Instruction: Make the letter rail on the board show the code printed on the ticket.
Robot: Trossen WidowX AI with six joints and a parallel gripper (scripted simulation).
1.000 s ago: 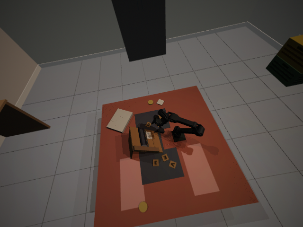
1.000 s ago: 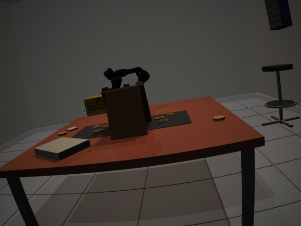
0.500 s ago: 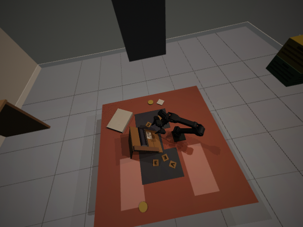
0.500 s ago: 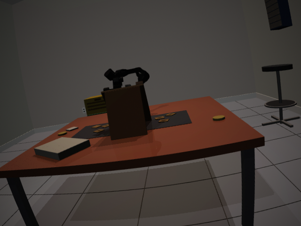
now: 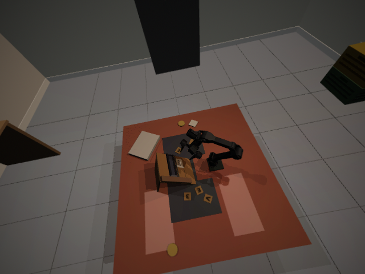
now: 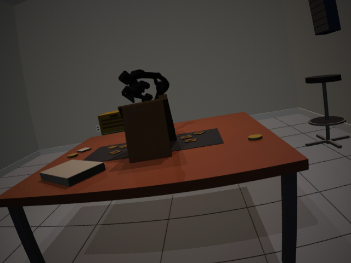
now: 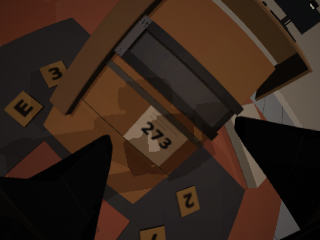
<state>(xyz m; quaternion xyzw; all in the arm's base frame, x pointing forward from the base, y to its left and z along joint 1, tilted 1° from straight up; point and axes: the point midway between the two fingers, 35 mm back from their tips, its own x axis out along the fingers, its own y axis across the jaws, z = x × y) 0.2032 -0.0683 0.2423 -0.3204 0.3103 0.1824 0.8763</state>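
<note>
My gripper tip is now 230 mm above the tile, 190 mm to the left of it and 10 mm short of it. From my gripper tip the other things lie so: book (380 mm to the right, 300 mm ahead, 220 mm below); dark mat (230 mm below, 30 mm behind, 20 mm to the left); white ticket (130 mm below, 60 mm ahead, 20 mm to the right).
</note>
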